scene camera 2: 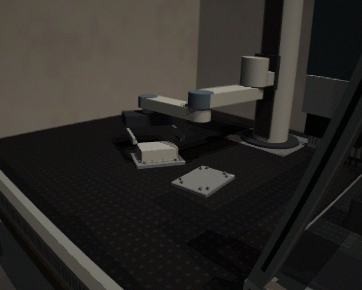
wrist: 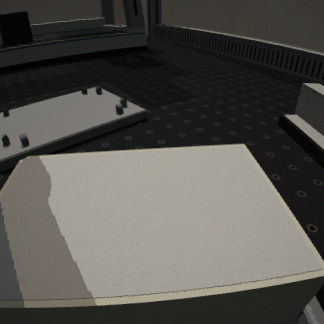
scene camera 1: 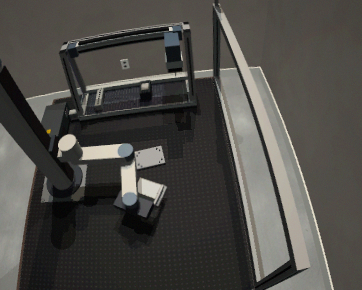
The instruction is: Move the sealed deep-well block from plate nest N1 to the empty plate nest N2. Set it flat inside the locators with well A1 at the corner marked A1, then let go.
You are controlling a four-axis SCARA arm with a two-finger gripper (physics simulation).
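Places are measured from the arm's base along level axes (x back, y up, z left), in centimetres.
Pixels of known places: gripper, fingertip midpoint: (scene camera 2: 159,139) (wrist: 128,107) (scene camera 1: 148,181); arm's base, origin of the base link: (scene camera 2: 269,141) (scene camera 1: 65,180).
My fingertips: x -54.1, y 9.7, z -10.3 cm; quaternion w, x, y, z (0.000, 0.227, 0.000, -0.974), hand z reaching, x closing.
Observation:
For each thing: its top centre in the pictures, then the offset to it from my fingertips. "spot": a spot on its surface instead.
- sealed deep-well block, middle of its top: (wrist: 134,201) (scene camera 2: 157,145) (scene camera 1: 147,188) dx +1.2, dy -3.0, dz -2.4 cm
- plate nest N1, surface spot: (scene camera 2: 167,163) spot: dx +0.3, dy -7.3, dz +3.7 cm
- Plate nest N2, middle of its top: (wrist: 58,104) (scene camera 2: 204,175) (scene camera 1: 149,156) dx +0.3, dy -6.2, dz +19.4 cm
- small block, surface spot: (scene camera 1: 145,89) spot: dx +0.7, dy +3.9, dz +64.3 cm
- dark box, surface spot: (scene camera 1: 55,117) spot: dx +63.4, dy +3.1, dz +52.0 cm
The sealed deep-well block (scene camera 1: 151,188) (scene camera 2: 157,152) (wrist: 170,220), pale with a flat top, sits on plate nest N1 (scene camera 2: 167,163). It looks level; its underside and well A1 are not readable. Plate nest N2 (scene camera 1: 150,157) (scene camera 2: 203,180) (wrist: 65,119) is a bare light plate with small dark locators near its corners; its A1 mark cannot be made out. My gripper (scene camera 2: 158,140) is open, with one finger toward each side of the block and the tips around or above its top level. One finger shows at the right of the wrist view; the other is hidden there.
The arm column (scene camera 1: 30,140) (scene camera 2: 287,75) stands beside the nests. A gantry frame (scene camera 1: 188,65) holding a small block (scene camera 1: 145,89) stands at the back in scene camera 1. A long raised bar (scene camera 1: 268,150) runs along the right. A dark box (scene camera 1: 55,117) is near the column.

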